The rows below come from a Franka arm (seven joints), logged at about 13 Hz.
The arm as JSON. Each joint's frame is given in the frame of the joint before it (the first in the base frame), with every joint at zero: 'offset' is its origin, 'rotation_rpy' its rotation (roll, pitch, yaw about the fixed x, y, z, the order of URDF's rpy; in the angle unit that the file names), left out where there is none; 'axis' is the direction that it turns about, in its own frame. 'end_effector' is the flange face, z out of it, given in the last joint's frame.
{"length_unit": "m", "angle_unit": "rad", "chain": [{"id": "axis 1", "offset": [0.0, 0.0, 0.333], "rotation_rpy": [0.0, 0.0, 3.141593], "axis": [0.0, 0.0, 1.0]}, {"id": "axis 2", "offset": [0.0, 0.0, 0.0], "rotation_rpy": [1.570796, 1.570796, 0.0], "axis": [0.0, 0.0, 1.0]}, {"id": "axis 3", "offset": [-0.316, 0.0, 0.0], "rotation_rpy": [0.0, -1.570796, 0.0], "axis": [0.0, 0.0, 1.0]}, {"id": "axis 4", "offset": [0.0, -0.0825, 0.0], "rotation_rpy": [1.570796, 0.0, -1.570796], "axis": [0.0, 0.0, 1.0]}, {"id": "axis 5", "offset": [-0.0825, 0.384, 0.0], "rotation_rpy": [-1.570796, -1.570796, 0.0], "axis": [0.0, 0.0, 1.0]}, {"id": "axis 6", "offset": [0.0, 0.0, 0.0], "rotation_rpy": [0.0, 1.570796, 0.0], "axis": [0.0, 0.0, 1.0]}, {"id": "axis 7", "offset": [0.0, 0.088, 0.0], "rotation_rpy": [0.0, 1.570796, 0.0], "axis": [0.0, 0.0, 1.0]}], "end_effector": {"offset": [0.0, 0.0, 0.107], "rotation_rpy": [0.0, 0.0, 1.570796]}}
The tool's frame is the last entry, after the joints.
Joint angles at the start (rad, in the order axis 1, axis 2, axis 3, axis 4, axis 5, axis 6, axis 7): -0.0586, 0.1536, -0.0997, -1.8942, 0.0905, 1.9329, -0.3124
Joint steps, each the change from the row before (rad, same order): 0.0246, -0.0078, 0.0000, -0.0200, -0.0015, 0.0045, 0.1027; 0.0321, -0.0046, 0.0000, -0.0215, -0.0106, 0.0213, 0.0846; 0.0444, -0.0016, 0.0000, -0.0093, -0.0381, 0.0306, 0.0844; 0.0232, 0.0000, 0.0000, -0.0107, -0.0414, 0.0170, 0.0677; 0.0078, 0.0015, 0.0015, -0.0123, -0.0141, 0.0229, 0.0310; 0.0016, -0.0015, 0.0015, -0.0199, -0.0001, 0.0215, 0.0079; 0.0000, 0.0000, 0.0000, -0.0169, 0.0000, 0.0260, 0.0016; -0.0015, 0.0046, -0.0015, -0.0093, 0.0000, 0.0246, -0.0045; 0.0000, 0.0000, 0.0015, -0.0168, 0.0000, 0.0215, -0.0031; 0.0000, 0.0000, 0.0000, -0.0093, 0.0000, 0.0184, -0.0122; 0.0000, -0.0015, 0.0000, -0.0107, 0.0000, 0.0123, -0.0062; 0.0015, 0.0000, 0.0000, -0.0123, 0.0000, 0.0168, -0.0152
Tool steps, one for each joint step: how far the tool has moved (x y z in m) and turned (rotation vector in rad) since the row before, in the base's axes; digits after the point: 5 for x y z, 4 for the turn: -0.00263, 0.01450, -0.00422, -0.0104, 0.0165, -0.0771; -0.00093, 0.01771, -0.00552, -0.0194, 0.0034, -0.0483; 0.00279, 0.02280, -0.00105, -0.0442, -0.0157, -0.0222; -0.00014, 0.01081, -0.00352, -0.0425, -0.0038, -0.0239; -0.00008, 0.00451, -0.00461, -0.0149, -0.0092, -0.0142; -0.00244, 0.00175, -0.00641, -0.0002, -0.0033, -0.0044; -0.00127, 0.00000, -0.00550, -0.0001, -0.0091, -0.0011; 0.00058, -0.00168, -0.00478, -0.0004, -0.0106, 0.0020; -0.00193, 0.00085, -0.00575, 0.0005, -0.0046, 0.0049; -0.00040, 0.00001, -0.00262, 0.0005, -0.0088, 0.0125; -0.00154, 0.00000, -0.00287, 0.0004, -0.0029, 0.0064; -0.00144, 0.00086, -0.00404, 0.0006, -0.0041, 0.0170
